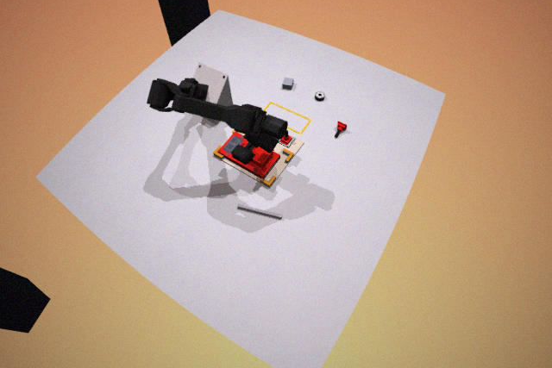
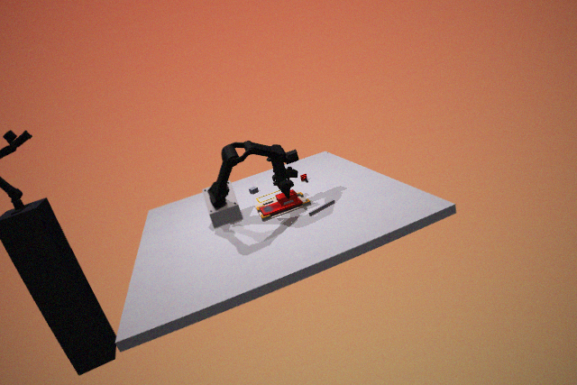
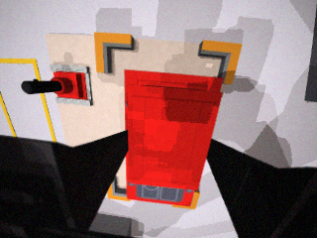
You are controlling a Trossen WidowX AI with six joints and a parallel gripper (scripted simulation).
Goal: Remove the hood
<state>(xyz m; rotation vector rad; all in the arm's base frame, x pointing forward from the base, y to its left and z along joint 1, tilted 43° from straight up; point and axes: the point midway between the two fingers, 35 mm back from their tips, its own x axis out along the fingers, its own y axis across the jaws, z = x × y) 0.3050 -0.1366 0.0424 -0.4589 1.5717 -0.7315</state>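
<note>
The engine part lies 3 cm below my gripper tip and 1 cm to the left of it. From my gripper tip the other things lie so: hood (right at my gripper tip); then grey bar (17 cm to the right, 10 cm ahead, 5 cm below); then black wheel (39 cm to the left, 9 cm ahead, 5 cm below).
</note>
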